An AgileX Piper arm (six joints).
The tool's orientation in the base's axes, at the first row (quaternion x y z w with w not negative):
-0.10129, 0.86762, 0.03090, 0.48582
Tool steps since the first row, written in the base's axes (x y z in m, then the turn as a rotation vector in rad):
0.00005, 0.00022, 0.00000, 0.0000, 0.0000, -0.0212
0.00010, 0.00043, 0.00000, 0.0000, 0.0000, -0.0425
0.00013, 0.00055, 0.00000, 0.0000, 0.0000, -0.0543
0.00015, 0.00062, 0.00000, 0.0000, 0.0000, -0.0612
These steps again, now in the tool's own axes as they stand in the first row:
-0.00006, 0.00020, 0.00008, 0.0180, 0.0009, 0.0112
-0.00011, 0.00040, 0.00015, 0.0361, 0.0019, 0.0224
-0.00015, 0.00051, 0.00019, 0.0461, 0.0024, 0.0286
-0.00017, 0.00058, 0.00022, 0.0520, 0.0027, 0.0322

